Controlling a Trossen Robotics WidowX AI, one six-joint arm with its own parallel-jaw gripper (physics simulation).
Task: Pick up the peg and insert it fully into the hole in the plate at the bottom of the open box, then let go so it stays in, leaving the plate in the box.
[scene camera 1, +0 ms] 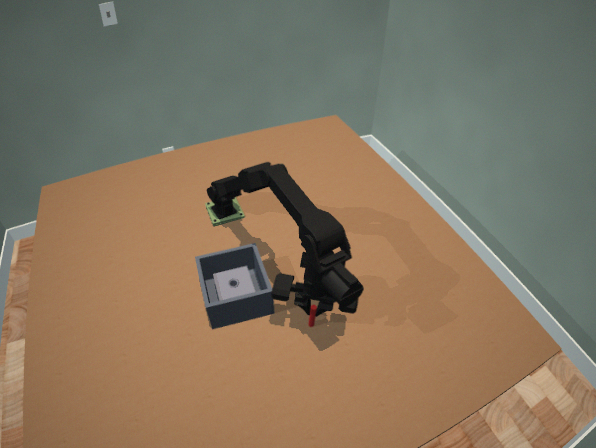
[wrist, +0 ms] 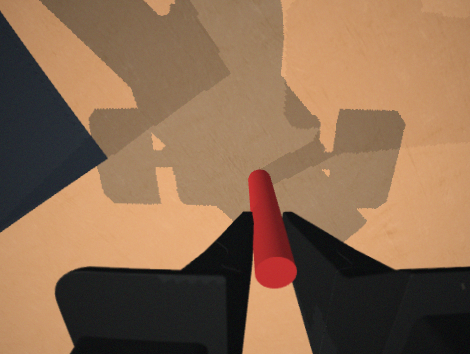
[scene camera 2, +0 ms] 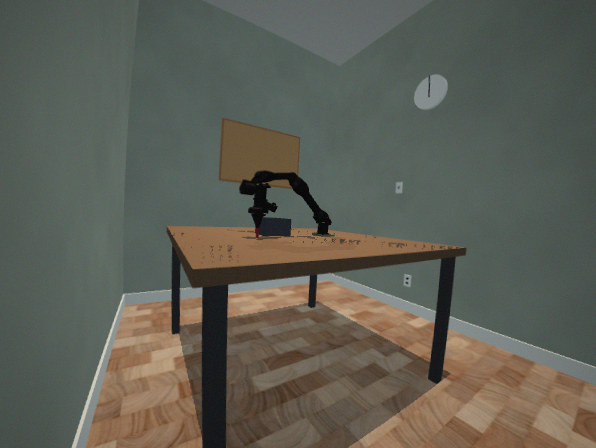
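Pixels of known places: gripper, fingertip midpoint: (scene camera 1: 312, 314) (wrist: 266, 220) (scene camera 2: 257, 227); arm's base, link origin: (scene camera 1: 223, 210) (scene camera 2: 322, 233).
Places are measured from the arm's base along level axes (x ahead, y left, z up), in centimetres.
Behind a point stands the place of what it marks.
Observation:
A red peg (scene camera 1: 312, 317) {z 3.3, x 48.8, y -0.5 cm} (scene camera 2: 257, 233) {z 0.9, x 48.5, y 0.4 cm} (wrist: 272, 240) {z 5.9, x 47.8, y 0.4 cm} stands upright on the table, to the right of the open box in scene camera 1. My gripper (scene camera 1: 314, 308) {z 3.6, x 48.2, y -0.1 cm} (scene camera 2: 257, 226) {z 3.6, x 48.2, y -0.1 cm} (wrist: 266, 220) {z 3.6, x 48.2, y -0.1 cm} points down and is shut on the peg, with a fingertip against each side of its upper part. The dark blue-grey open box (scene camera 1: 242, 313) {z 2.6, x 38.4, y -13.7 cm} (scene camera 2: 278, 227) {z 3.6, x 32.4, y -3.9 cm} (wrist: 40, 145) {z 2.6, x 38.3, y -5.5 cm} stands beside the gripper. A light plate (scene camera 1: 247, 278) {z 4.6, x 31.2, y -8.1 cm} lies on the box floor, with a dark round hole (scene camera 1: 233, 283) {z 3.3, x 29.8, y -11.5 cm} near its middle. The plate and hole are hidden in scene camera 2.
The box walls rise between the peg and the plate. The arm's base stands on a green mounting plate (scene camera 1: 216, 220) {z 0.2, x 3.2, y -4.1 cm} behind the box. The wrist camera housing (scene camera 1: 283, 287) {z 13.9, x 44.2, y -5.6 cm} sits close to the box's right wall in scene camera 1. The brown table (scene camera 1: 125, 375) {z -1.2, x 37.2, y -45.5 cm} (scene camera 2: 300, 255) {z -1.2, x 62.4, y 47.0 cm} carries everything.

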